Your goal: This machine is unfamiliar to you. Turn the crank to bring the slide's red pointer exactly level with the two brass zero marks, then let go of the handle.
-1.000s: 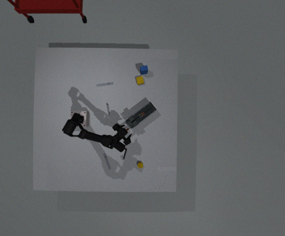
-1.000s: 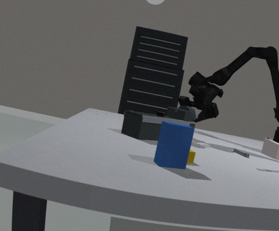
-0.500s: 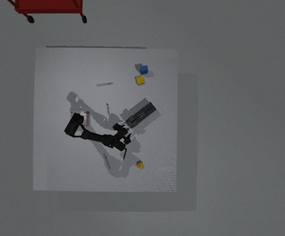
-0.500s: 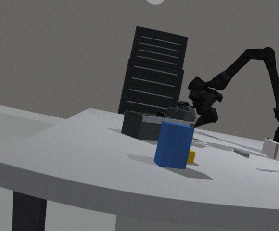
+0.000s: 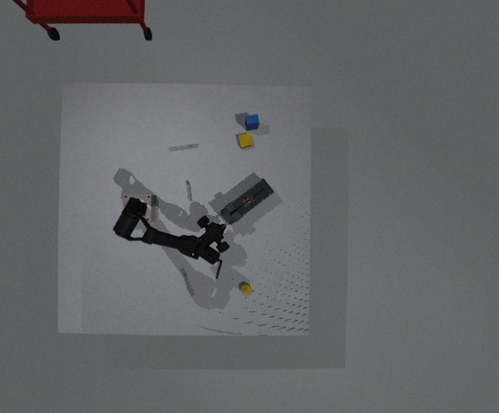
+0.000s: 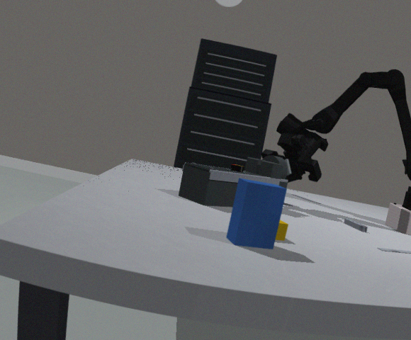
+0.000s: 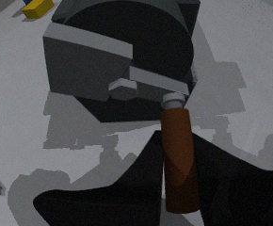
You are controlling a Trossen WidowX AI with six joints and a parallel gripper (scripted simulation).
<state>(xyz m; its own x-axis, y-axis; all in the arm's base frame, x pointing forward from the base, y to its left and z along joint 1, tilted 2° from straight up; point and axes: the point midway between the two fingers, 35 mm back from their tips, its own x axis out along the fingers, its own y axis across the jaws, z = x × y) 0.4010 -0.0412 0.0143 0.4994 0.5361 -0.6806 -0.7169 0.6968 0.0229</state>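
Right now my gripper tip is 1 cm past the brown crank handle, 1 cm to the left of it and 2 cm below it. Round my gripper tip: red pointer (11 cm ahead, 15 cm to the left, 3 cm above); black hex key (21 cm to the right, 5 cm below); yellow block (4 cm ahead, 44 cm to the left, 4 cm below).
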